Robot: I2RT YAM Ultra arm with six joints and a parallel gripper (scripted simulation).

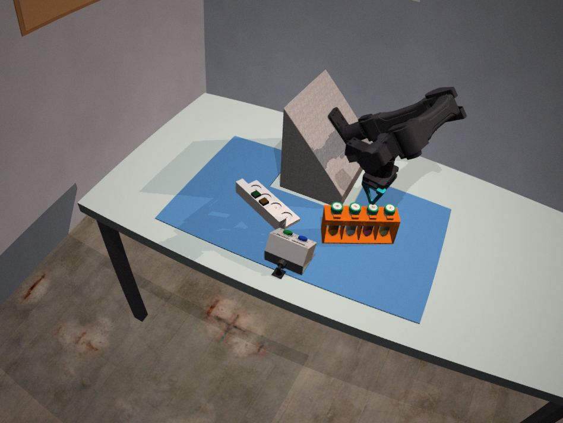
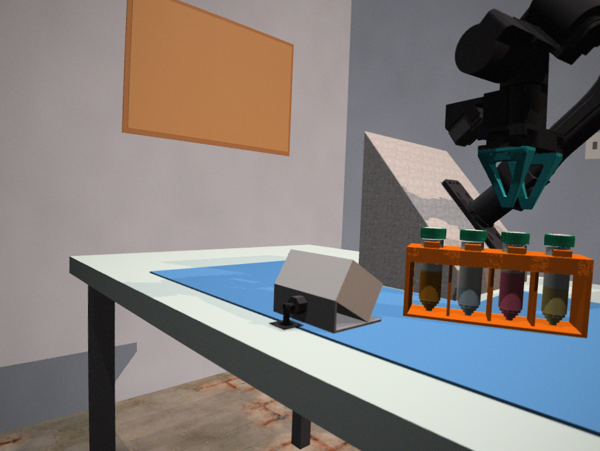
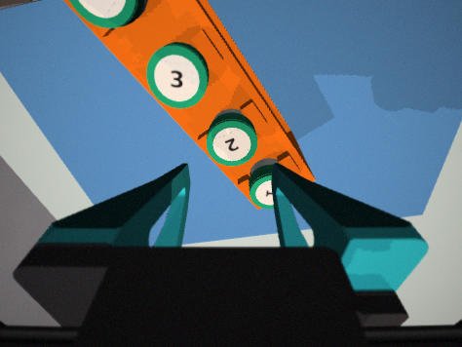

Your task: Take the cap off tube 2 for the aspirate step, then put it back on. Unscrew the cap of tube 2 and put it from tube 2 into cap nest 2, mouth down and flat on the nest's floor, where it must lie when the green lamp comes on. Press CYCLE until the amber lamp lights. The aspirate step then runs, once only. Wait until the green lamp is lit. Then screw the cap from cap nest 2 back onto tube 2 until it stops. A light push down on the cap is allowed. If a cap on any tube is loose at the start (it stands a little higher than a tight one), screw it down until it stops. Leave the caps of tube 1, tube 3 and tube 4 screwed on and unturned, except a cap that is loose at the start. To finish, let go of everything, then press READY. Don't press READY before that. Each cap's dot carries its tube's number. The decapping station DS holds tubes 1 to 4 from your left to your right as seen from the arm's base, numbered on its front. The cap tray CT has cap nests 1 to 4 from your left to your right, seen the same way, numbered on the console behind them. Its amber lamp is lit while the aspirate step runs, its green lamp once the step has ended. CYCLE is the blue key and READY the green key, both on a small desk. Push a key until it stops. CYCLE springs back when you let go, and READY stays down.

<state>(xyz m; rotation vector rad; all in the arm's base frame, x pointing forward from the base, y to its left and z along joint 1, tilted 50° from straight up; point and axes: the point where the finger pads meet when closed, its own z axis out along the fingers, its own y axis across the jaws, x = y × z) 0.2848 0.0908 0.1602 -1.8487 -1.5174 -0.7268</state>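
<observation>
Right now my hand is 5 cm above the cap 2. From my hand the other things lie so: cap 3: 2 cm ahead, 5 cm to the right, 5 cm below; then cap 4: 4 cm ahead, 9 cm to the right, 5 cm below; then cap 1: 2 cm behind, 5 cm to the left, 5 cm below.
</observation>
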